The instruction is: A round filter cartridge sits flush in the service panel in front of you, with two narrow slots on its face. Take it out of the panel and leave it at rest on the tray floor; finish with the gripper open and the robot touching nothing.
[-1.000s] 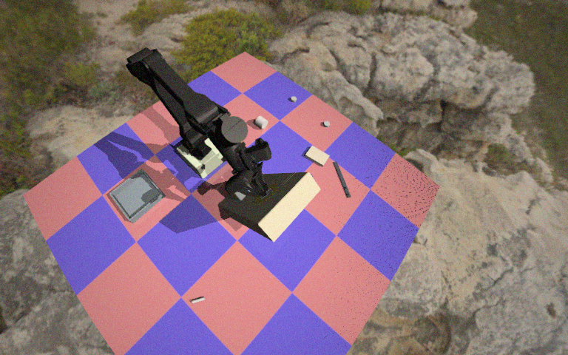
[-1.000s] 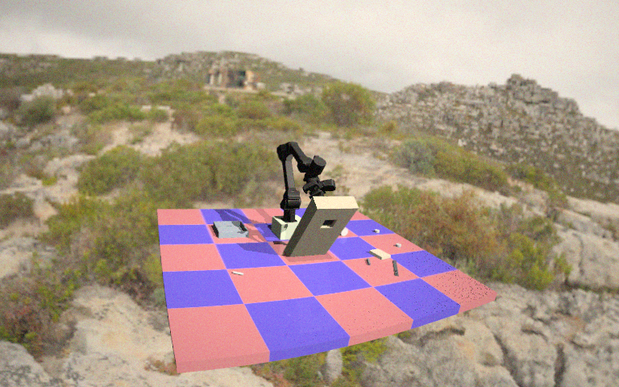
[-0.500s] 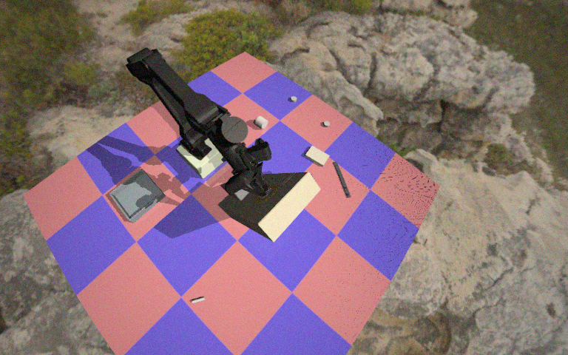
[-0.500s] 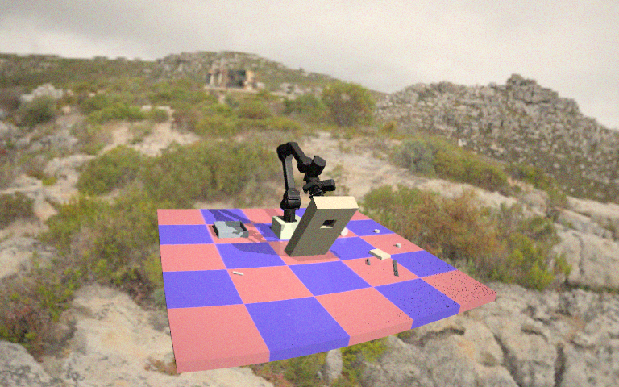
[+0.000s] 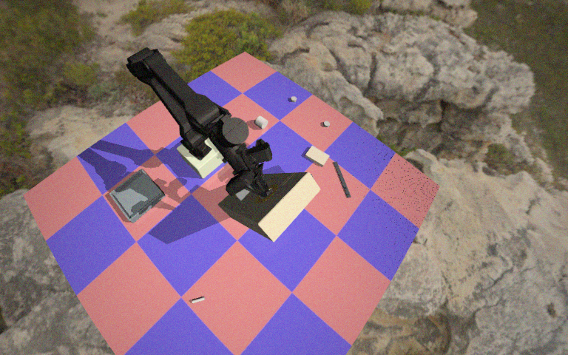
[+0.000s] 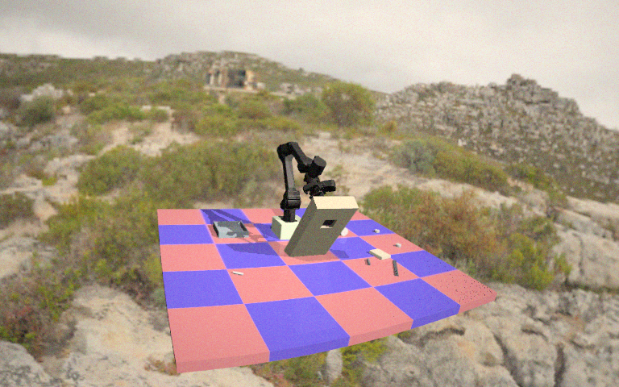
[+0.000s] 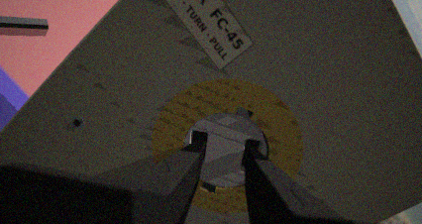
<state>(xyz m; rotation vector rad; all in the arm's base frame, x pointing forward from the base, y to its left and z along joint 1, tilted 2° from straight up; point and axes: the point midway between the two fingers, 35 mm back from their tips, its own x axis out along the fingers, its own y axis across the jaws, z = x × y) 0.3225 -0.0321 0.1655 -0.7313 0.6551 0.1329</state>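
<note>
Now: the round grey filter cartridge 10 mm ahead of my gripper tip and 10 mm below it. Round my gripper tip: grey flap 90 mm behind, 10 mm to the left, 100 mm below; beige block 20 mm ahead, 350 mm to the left, 230 mm below; beige service panel 30 mm behind, 80 mm below.
</note>
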